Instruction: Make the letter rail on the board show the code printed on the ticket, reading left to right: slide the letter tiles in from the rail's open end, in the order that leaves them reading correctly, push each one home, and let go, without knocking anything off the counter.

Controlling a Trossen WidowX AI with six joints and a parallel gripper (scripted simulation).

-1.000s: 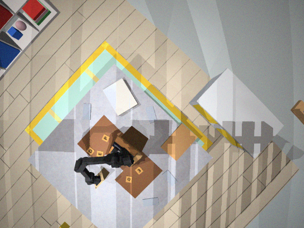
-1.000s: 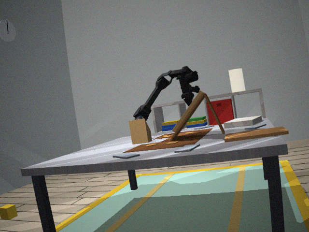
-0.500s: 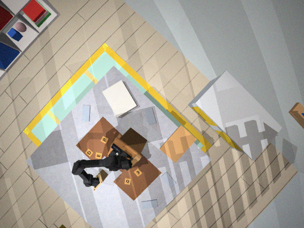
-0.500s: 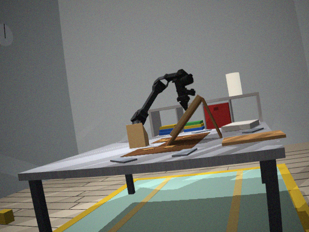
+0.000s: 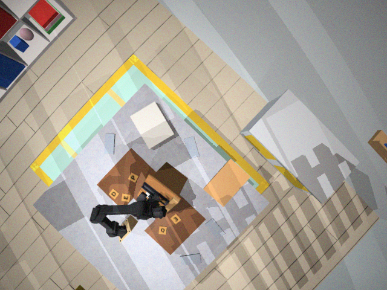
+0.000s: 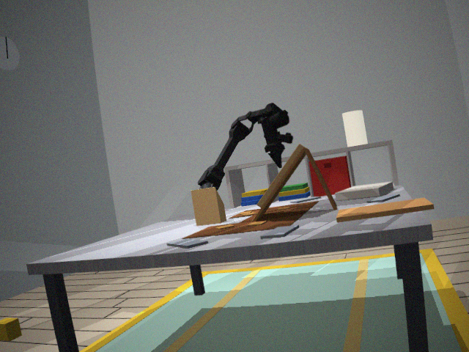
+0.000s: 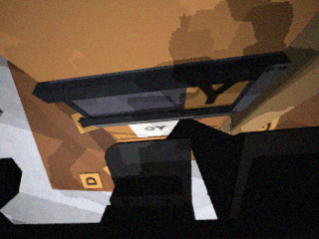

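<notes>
Now: gripper tip 21 cm past the letter tile, 20 cm to the left of it and 19 cm above it. Round my gripper tip: white block: 38 cm to the left, 32 cm ahead, 17 cm below; white ticket: 9 cm below, 4 cm to the left, 4 cm behind; brown mat: 19 cm below, 14 cm behind.
</notes>
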